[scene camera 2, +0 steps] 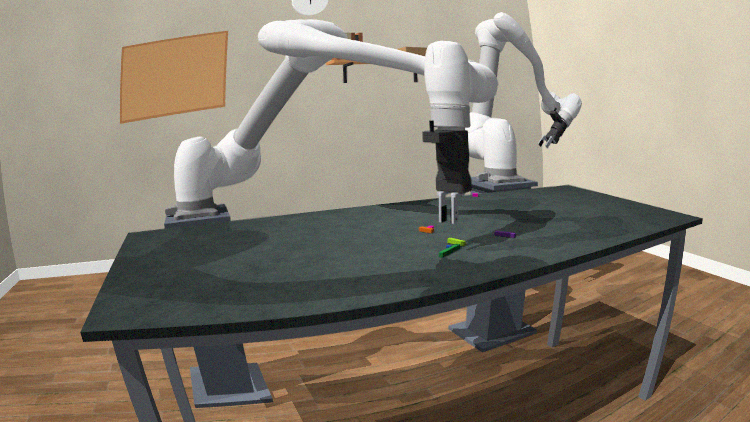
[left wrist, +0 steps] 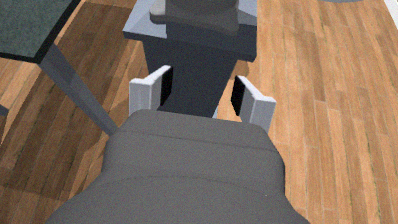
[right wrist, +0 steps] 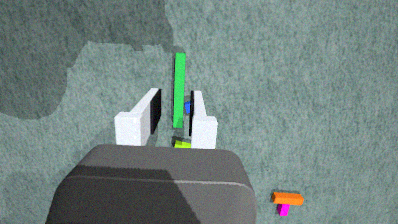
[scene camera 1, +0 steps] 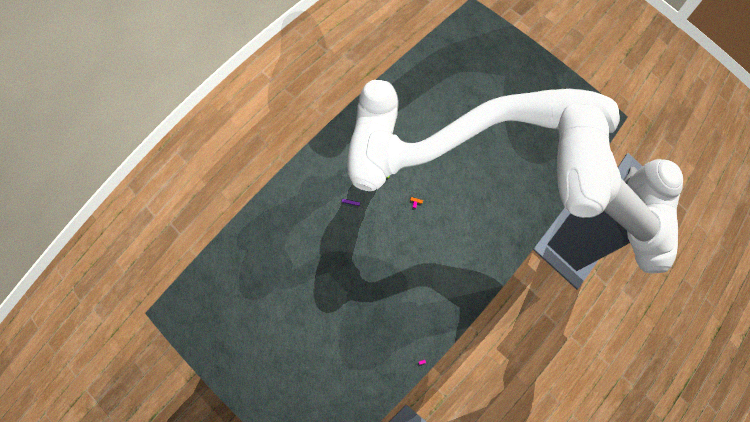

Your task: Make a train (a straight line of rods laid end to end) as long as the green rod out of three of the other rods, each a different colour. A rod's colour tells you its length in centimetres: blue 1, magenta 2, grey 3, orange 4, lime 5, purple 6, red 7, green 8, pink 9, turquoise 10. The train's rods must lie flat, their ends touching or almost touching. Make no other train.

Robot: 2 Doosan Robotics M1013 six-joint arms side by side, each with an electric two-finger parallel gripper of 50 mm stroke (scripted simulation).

In view: my left gripper (left wrist: 202, 84), my right gripper (scene camera 2: 448, 222) and a green rod (right wrist: 180, 59).
My right gripper also shows in the right wrist view (right wrist: 175, 103). The left wrist view misses the green rod: it is out of frame.
